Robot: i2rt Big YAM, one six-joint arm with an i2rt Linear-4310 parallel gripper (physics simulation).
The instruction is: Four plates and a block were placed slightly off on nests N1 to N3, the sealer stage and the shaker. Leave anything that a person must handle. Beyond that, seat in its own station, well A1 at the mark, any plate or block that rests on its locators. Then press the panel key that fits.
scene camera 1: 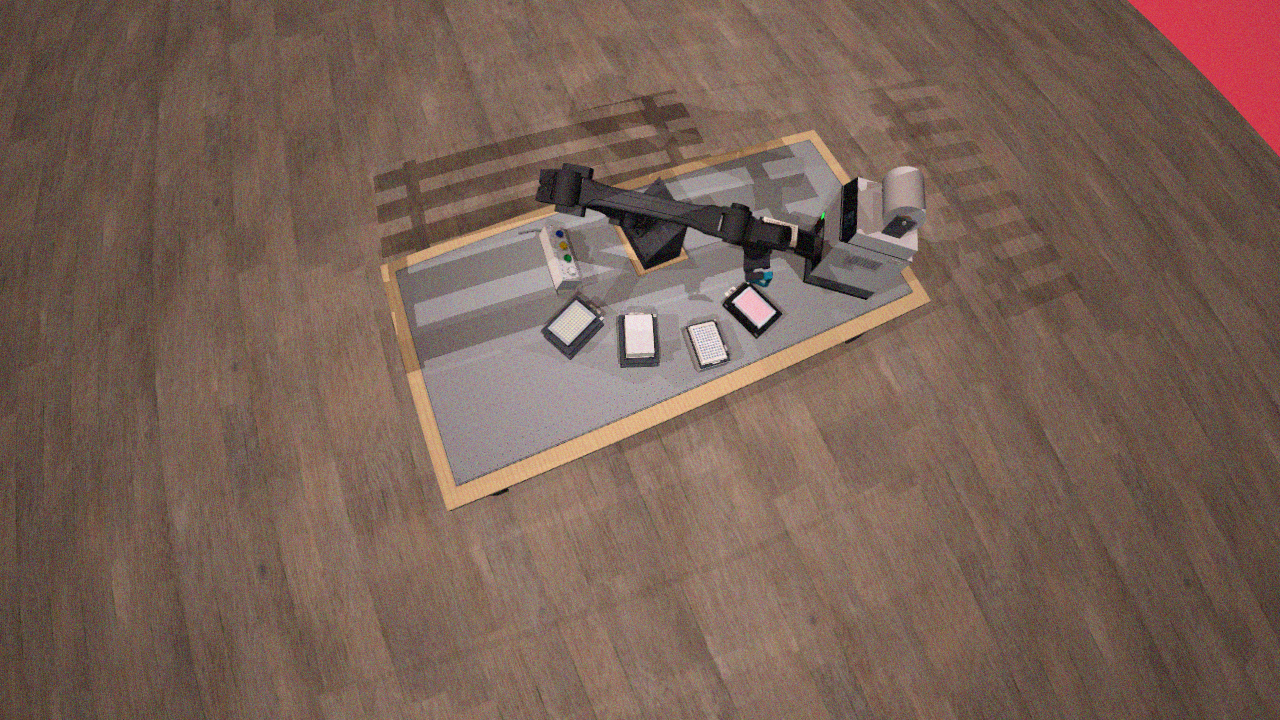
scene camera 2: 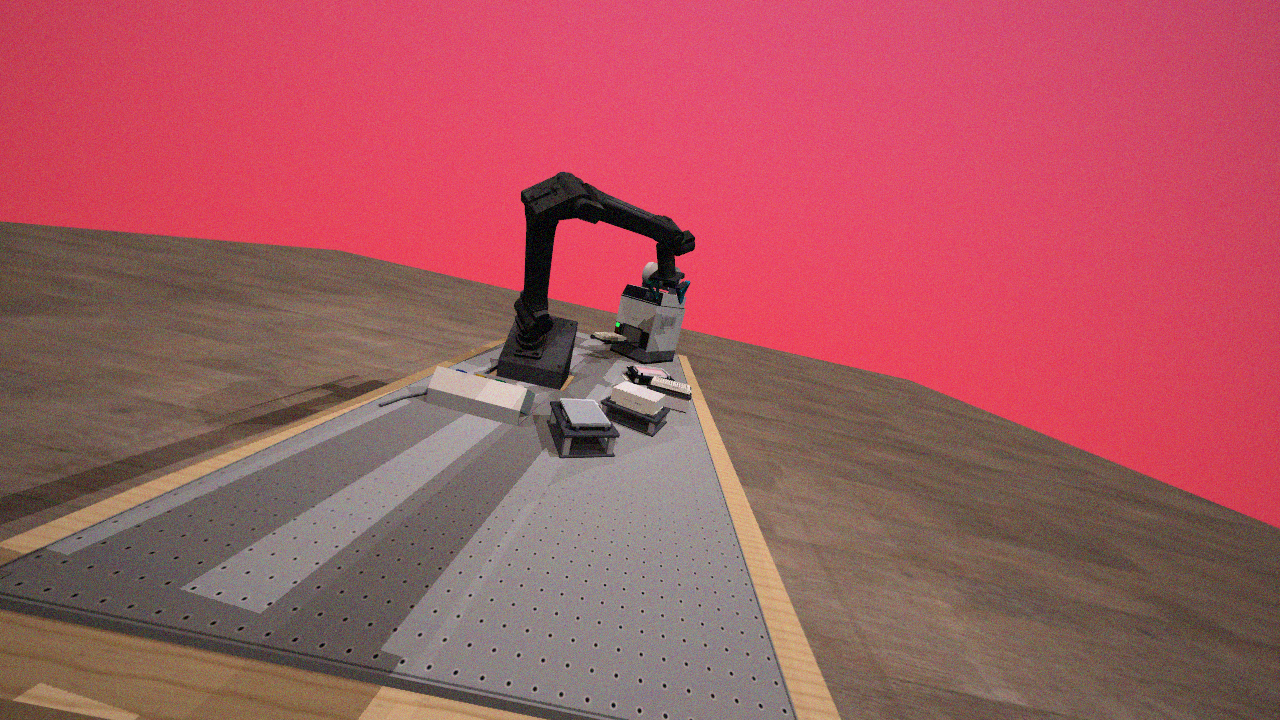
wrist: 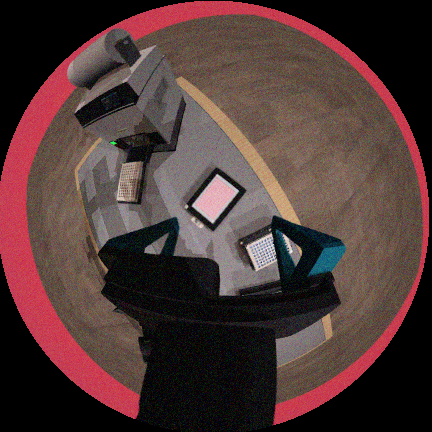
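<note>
My gripper point(scene camera 1: 761, 278) point(wrist: 224, 221) is open and empty, high above the table near the pink-topped plate point(scene camera 1: 752, 307) point(wrist: 215, 198), which lies in a black frame. A white well plate with dark wells point(scene camera 1: 708, 343) point(wrist: 262, 250) is beside it, partly behind a finger in the wrist view. A plain white block or plate point(scene camera 1: 639, 335) point(scene camera 2: 637, 397) sits on a dark nest. A pale plate point(scene camera 1: 572, 322) point(scene camera 2: 584, 412) sits on the leftmost raised nest. A beige well plate point(wrist: 130, 181) point(scene camera 2: 608, 336) is on the sealer's stage. Exact seating on locators is too small to tell.
The sealer point(scene camera 1: 881, 237) point(wrist: 159, 102) point(scene camera 2: 651, 322), with a large roll on top and a green light, stands at the table's right end. The key panel point(scene camera 1: 559, 257) point(scene camera 2: 478, 392) has blue, yellow, green and white keys and stands left of the arm's base point(scene camera 1: 657, 248) point(scene camera 2: 537, 362).
</note>
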